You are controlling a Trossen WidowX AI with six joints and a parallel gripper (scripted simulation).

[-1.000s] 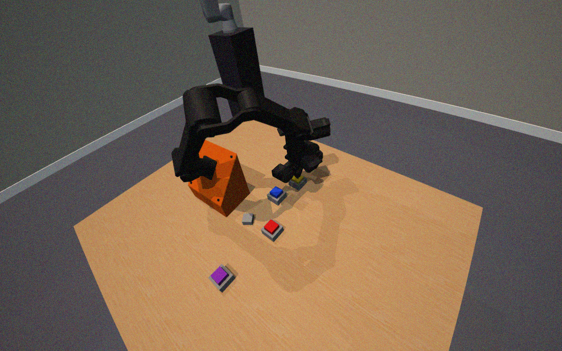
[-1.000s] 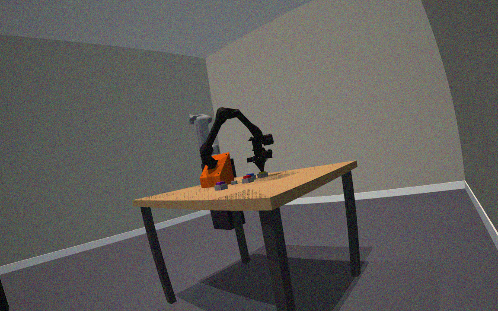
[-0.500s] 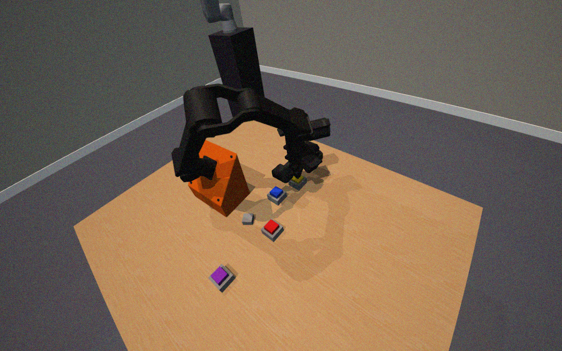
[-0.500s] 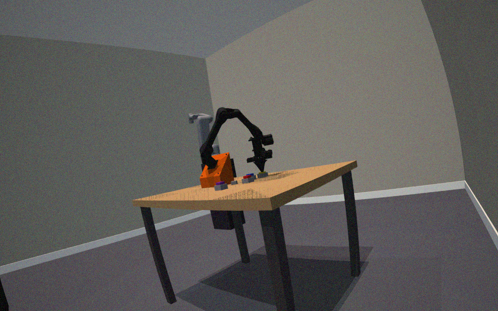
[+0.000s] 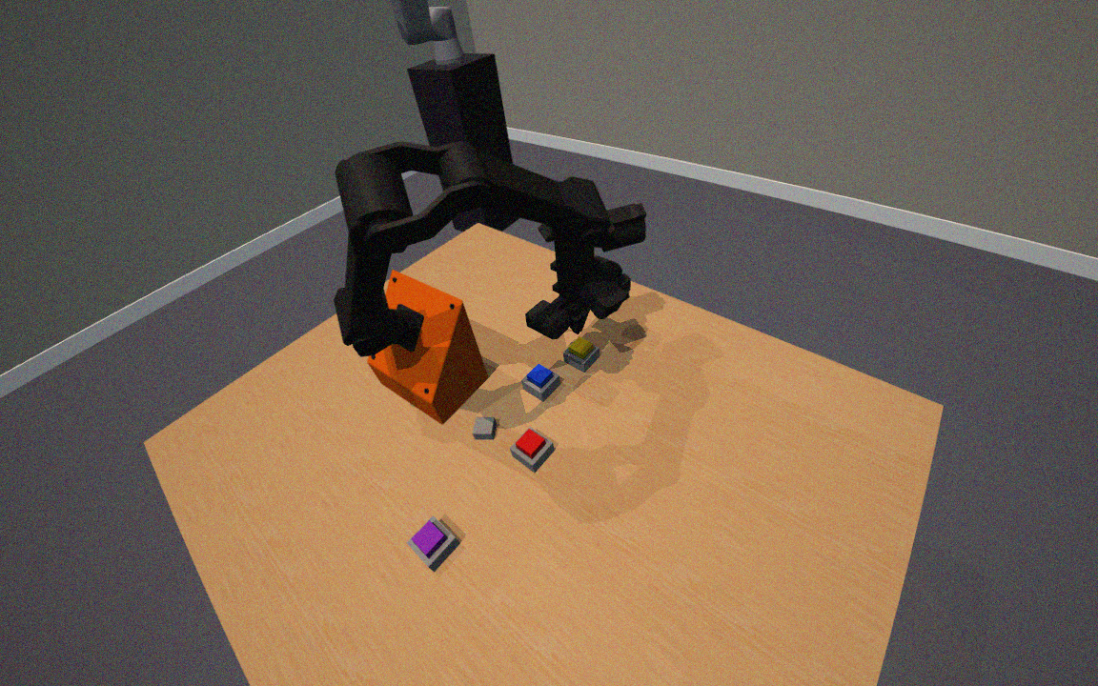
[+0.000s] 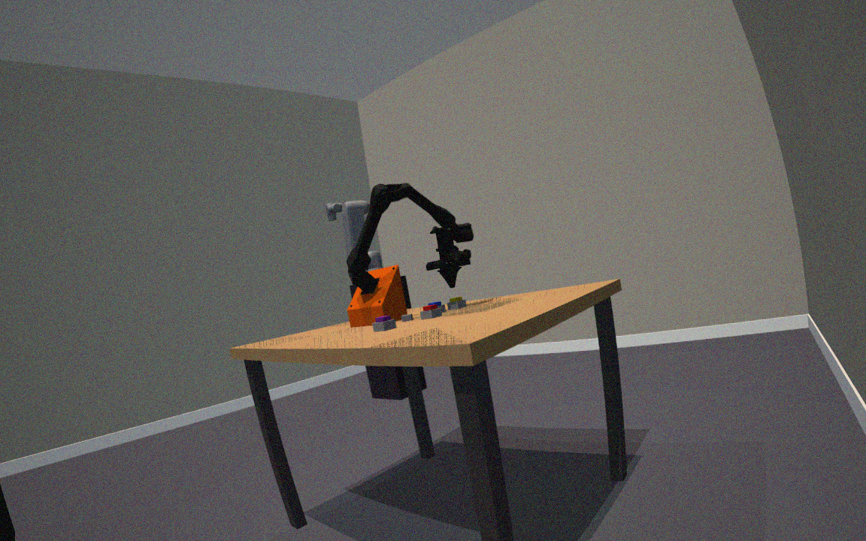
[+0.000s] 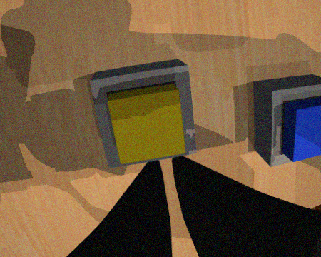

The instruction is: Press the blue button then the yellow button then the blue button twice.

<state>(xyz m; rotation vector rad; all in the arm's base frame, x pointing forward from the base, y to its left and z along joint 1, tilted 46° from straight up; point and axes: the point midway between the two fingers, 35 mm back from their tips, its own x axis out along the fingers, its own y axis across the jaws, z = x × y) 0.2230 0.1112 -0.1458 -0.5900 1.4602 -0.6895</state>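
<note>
Right now the yellow button is 40 mm below my gripper tip. The rest, counted from my gripper tip: blue button (90 mm to the right, 40 mm below, 20 mm behind); small grey block (210 mm to the right, 70 mm below, 50 mm behind); red button (200 mm to the right, 40 mm below, 40 mm ahead).
</note>
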